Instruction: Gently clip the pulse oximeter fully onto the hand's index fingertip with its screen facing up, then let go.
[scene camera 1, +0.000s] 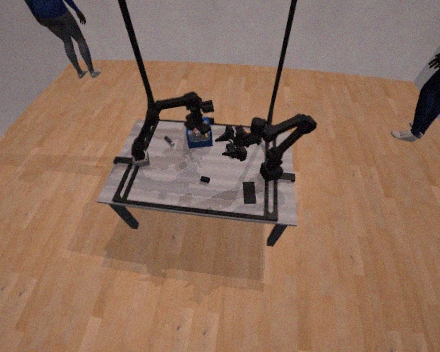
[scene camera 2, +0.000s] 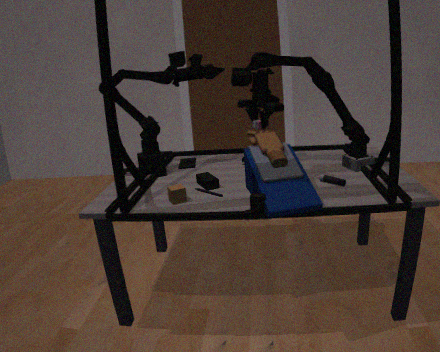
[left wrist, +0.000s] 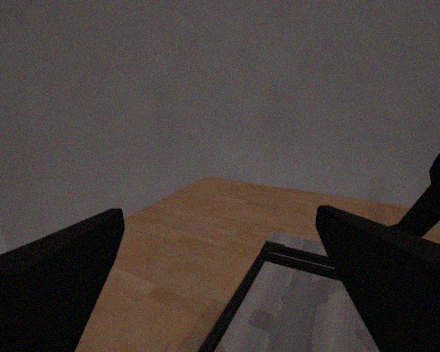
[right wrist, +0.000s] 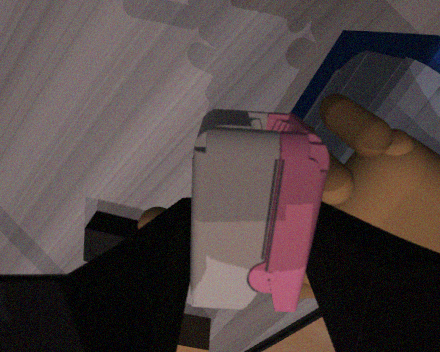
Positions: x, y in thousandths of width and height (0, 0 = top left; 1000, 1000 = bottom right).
Labels:
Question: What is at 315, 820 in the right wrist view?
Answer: The right gripper.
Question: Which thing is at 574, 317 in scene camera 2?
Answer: The right gripper.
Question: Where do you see a blue stand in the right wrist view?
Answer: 797, 124

